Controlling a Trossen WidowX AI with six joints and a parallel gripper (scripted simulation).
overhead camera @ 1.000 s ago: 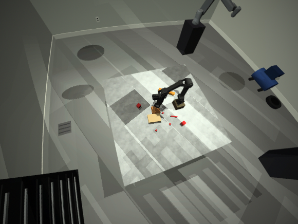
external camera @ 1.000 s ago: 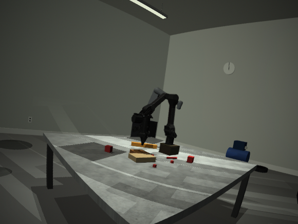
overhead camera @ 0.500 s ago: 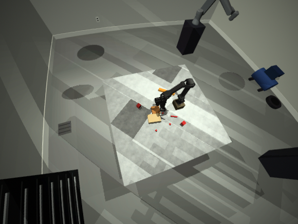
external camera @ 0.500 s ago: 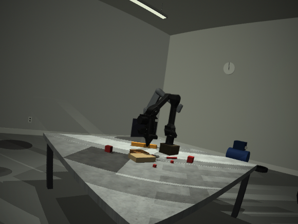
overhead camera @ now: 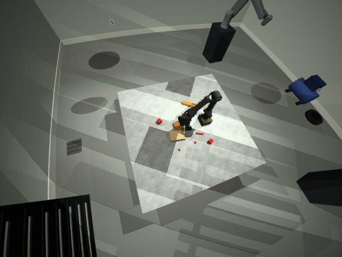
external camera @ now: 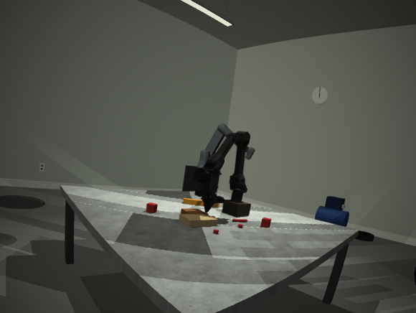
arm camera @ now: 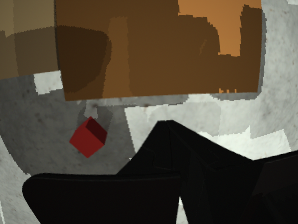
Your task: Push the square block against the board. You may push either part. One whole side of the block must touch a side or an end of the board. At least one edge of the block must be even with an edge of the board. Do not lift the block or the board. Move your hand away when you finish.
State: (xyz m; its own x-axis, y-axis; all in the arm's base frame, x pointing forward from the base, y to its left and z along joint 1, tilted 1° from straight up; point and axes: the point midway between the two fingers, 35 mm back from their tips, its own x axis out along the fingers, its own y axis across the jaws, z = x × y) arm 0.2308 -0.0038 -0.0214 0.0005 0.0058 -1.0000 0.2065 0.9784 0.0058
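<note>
Right now the square block is 7 cm ahead of my gripper tip, 1 cm to the right of it and 1 cm below it. The rest, counted from my gripper tip: long orange bar 18 cm behind, 22 cm to the right, 1 cm below; then tan board 13 cm ahead, 7 cm to the left, 1 cm below; then red stick 11 cm behind, 14 cm to the left, 2 cm below.
</note>
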